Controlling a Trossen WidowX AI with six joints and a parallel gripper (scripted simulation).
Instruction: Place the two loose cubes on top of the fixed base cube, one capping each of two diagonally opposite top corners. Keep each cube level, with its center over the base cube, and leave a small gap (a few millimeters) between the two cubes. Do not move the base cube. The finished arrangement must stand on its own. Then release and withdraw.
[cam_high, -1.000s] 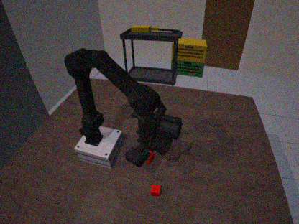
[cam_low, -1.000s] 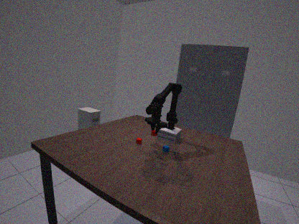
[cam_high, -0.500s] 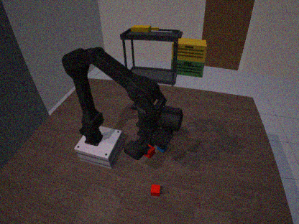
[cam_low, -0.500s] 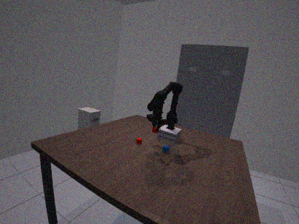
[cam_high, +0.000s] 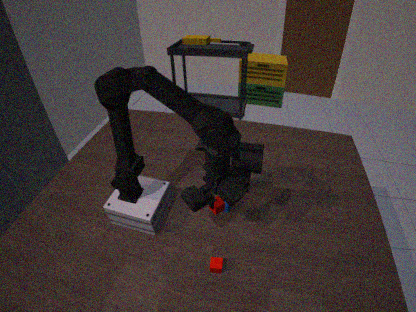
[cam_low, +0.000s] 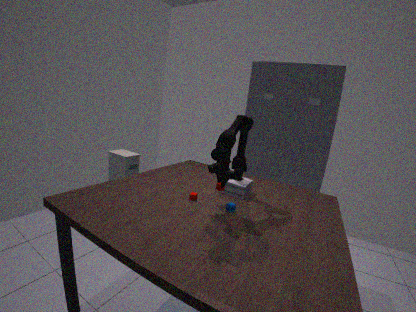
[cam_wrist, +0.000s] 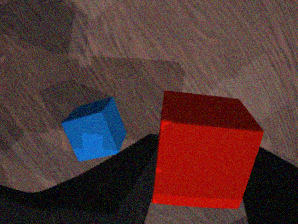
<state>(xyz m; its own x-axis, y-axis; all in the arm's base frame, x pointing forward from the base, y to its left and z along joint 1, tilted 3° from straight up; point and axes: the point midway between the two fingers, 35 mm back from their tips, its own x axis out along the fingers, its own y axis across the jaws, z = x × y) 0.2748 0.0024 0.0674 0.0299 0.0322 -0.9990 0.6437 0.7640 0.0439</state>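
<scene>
Now: the blue cube 9 cm below my gripper tip, 8 cm to the left of it and 1 cm ahead of it. Also, from my gripper tip: red cube: right at my gripper tip.
</scene>
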